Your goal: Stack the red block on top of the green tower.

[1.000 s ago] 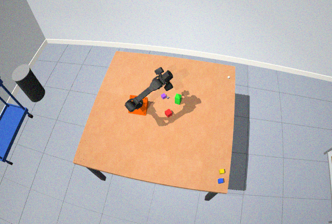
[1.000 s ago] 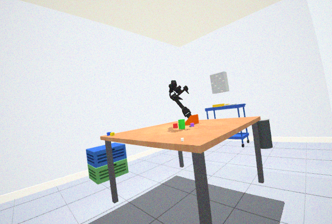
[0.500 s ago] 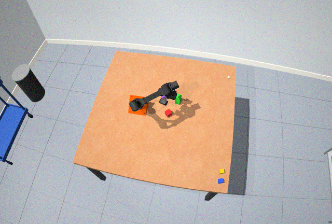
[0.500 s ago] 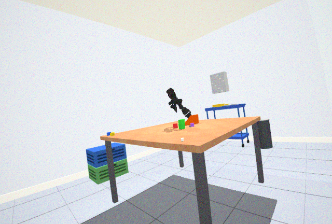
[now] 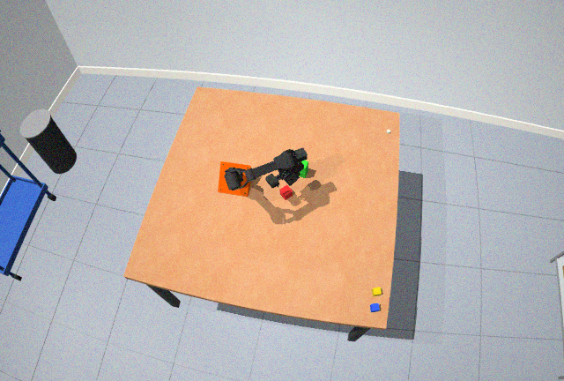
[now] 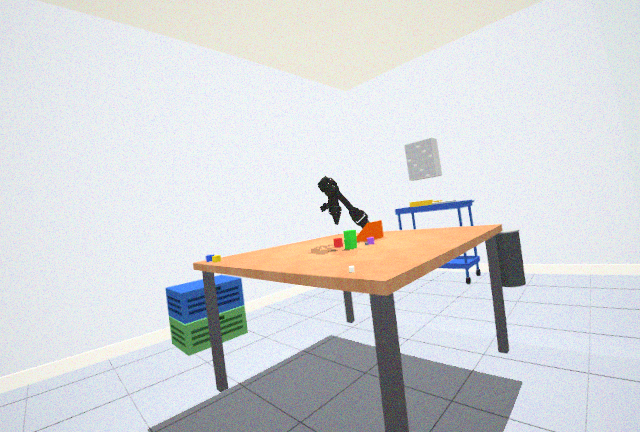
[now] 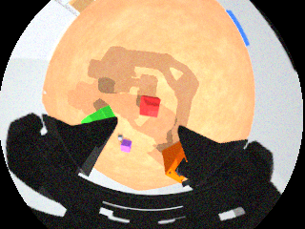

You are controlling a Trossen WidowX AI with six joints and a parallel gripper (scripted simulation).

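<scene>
Now: gripper tip 100 mm above the red block. Also, from my gripper tip: purple block (90 mm behind, 160 mm to the left, 110 mm below); white ball (470 mm ahead, 550 mm to the left, 120 mm below); yellow block (560 mm ahead, 400 mm to the right, 110 mm below).
</scene>
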